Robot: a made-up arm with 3 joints. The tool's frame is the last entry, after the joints. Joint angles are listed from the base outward.
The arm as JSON. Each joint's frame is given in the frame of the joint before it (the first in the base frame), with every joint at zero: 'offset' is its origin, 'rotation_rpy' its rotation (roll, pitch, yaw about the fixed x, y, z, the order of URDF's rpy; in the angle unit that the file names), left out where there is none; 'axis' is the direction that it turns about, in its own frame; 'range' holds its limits. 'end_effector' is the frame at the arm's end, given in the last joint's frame.
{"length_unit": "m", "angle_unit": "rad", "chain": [
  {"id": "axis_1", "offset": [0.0, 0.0, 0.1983], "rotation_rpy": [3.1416, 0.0, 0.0], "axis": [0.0, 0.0, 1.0], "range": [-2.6, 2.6]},
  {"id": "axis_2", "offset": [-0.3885, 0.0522, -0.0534], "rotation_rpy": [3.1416, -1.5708, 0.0], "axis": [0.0, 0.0, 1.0], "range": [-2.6, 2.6]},
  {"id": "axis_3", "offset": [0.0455, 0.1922, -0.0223], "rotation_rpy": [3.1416, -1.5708, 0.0], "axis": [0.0, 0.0, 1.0], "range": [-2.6, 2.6]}
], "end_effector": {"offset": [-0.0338, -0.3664, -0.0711], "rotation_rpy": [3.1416, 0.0, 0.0]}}
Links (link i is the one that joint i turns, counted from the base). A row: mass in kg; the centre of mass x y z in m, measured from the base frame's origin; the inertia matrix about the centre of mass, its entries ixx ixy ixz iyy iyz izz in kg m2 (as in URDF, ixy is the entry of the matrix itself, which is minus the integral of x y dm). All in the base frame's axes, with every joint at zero. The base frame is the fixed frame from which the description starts. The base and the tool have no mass.
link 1: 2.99; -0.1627 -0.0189 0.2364; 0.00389 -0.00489 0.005 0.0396 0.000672 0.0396
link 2: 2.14; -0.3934 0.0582 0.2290; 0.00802 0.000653 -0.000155 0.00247 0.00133 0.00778
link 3: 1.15; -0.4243 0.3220 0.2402; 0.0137 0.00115 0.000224 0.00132 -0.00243 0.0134
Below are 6 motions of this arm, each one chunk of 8 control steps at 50 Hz.
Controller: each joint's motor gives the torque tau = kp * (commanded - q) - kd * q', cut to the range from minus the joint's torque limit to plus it. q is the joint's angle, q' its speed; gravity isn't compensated. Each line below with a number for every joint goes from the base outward.
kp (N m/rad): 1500 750 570
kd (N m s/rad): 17 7.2 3.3
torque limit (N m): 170 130 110
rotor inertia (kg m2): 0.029 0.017 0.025
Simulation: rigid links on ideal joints. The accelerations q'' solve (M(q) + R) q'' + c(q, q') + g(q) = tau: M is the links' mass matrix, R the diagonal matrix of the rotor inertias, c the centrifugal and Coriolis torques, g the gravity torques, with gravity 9.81 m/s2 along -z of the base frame. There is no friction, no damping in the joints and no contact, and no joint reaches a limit. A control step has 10 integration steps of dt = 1/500 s. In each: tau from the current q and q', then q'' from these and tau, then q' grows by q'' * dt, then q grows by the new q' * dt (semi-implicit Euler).
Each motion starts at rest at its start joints. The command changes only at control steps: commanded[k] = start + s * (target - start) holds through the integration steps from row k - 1 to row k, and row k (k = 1, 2, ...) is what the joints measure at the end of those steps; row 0 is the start. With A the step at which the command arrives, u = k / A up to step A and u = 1 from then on. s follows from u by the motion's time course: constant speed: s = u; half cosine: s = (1 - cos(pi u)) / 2; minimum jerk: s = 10 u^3 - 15 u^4 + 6 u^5; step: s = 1 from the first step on.
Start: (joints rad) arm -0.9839 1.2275 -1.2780
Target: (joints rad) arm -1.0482 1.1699 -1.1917
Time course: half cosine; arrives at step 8
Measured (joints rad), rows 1 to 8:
1: -0.9857 1.2222 -1.2776
2: -0.9902 1.2141 -1.2683
3: -0.9987 1.2042 -1.2504
4: -1.0110 1.1935 -1.2328
5: -1.0255 1.1835 -1.2176
6: -1.0394 1.1760 -1.2046
7: -1.0497 1.1716 -1.1964
8: -1.0544 1.1705 -1.1948

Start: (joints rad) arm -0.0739 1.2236 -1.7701
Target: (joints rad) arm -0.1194 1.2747 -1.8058
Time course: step
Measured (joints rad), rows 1 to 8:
1: -0.0821 1.2572 -1.8044
2: -0.1117 1.2697 -1.8200
3: -0.1370 1.2804 -1.8103
4: -0.1454 1.2839 -1.8088
5: -0.1381 1.2798 -1.8126
6: -0.1236 1.2735 -1.8102
7: -0.1113 1.2687 -1.8066
8: -0.1067 1.2671 -1.8069

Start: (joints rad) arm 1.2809 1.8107 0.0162
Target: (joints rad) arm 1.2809 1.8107 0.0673
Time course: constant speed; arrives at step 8
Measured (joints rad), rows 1 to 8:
1: 1.2814 1.8117 0.0223
2: 1.2812 1.8119 0.0310
3: 1.2808 1.8119 0.0373
4: 1.2806 1.8122 0.0429
5: 1.2807 1.8123 0.0495
6: 1.2808 1.8121 0.0561
7: 1.2809 1.8119 0.0624
8: 1.2810 1.8119 0.0687

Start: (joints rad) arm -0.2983 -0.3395 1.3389
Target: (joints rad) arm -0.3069 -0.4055 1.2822
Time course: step
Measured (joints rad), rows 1 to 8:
1: -0.2980 -0.3941 1.2817
2: -0.3054 -0.4284 1.2552
3: -0.3138 -0.4197 1.2847
4: -0.3140 -0.4102 1.2915
5: -0.3085 -0.4105 1.2780
6: -0.3040 -0.4113 1.2768
7: -0.3036 -0.4105 1.2822
8: -0.3057 -0.4107 1.2820

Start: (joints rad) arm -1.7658 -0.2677 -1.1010
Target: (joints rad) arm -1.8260 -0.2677 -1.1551
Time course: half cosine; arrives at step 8
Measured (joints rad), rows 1 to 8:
1: -1.7660 -0.2724 -1.1018
2: -1.7690 -0.2749 -1.1056
3: -1.7766 -0.2732 -1.1152
4: -1.7890 -0.2721 -1.1273
5: -1.8044 -0.2732 -1.1395
6: -1.8196 -0.2749 -1.1503
7: -1.8313 -0.2760 -1.1577
8: -1.8368 -0.2765 -1.1599

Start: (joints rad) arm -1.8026 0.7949 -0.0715
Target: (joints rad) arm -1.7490 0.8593 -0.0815
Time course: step
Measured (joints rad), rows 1 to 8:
1: -1.7733 0.8428 -0.0934
2: -1.7456 0.8736 -0.0813
3: -1.7388 0.8588 -0.0696
4: -1.7395 0.8417 -0.0815
5: -1.7429 0.8414 -0.0859
6: -1.7474 0.8510 -0.0810
7: -1.7515 0.8580 -0.0807
8: -1.7538 0.8583 -0.0833

